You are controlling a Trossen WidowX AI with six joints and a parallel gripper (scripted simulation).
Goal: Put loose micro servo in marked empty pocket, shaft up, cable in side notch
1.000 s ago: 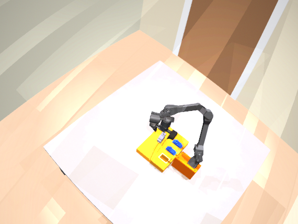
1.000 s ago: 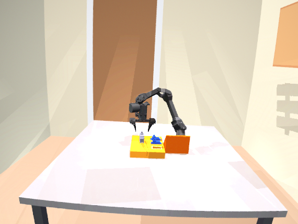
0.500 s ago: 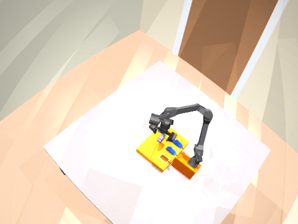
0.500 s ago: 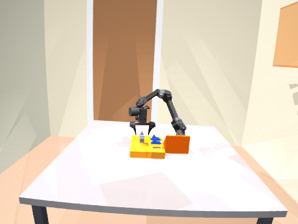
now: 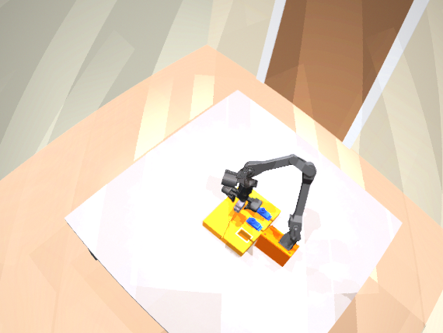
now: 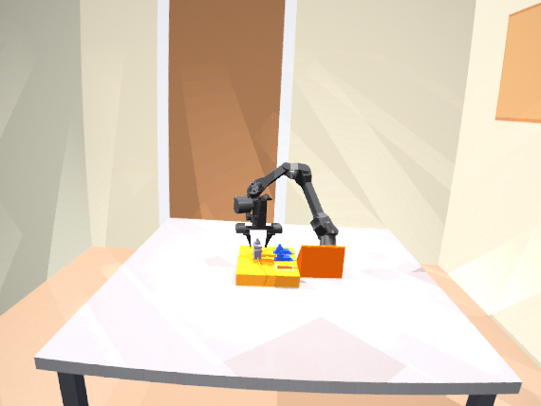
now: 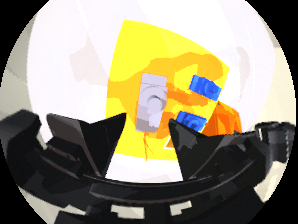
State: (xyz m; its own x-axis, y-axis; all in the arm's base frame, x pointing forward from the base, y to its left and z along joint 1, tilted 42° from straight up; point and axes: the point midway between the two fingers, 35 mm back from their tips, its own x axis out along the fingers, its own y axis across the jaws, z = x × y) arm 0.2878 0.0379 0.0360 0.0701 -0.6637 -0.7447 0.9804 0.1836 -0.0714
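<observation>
The yellow deck is 1 cm to the left of my gripper tip and 7 cm below it.
</observation>
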